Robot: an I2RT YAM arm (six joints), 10 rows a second.
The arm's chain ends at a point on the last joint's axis. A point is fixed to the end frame.
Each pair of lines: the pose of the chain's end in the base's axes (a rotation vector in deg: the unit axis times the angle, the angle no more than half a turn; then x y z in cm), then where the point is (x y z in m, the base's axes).
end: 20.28, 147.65, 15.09, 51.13, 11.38, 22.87
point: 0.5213 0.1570 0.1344
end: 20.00, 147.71, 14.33, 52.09, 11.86, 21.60
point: 0.5308 0.1608 0.1212
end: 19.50, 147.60, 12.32, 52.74, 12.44, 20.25
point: 0.5376 0.1640 0.1067
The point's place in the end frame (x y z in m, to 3 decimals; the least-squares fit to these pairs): 0.049 0.019 0.090
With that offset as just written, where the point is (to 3 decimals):
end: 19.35, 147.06, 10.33, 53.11, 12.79, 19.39
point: 0.542 0.165 0.097
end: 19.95, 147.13, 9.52, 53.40, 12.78, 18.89
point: 0.545 0.164 0.092
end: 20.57, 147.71, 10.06, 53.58, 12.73, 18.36
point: 0.546 0.164 0.087
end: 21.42, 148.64, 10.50, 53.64, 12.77, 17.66
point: 0.545 0.166 0.080
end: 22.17, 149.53, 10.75, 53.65, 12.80, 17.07
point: 0.544 0.167 0.074
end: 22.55, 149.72, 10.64, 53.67, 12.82, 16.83
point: 0.544 0.167 0.072
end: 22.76, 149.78, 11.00, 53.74, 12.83, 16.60
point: 0.545 0.167 0.070
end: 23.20, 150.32, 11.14, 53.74, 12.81, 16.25
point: 0.544 0.168 0.066
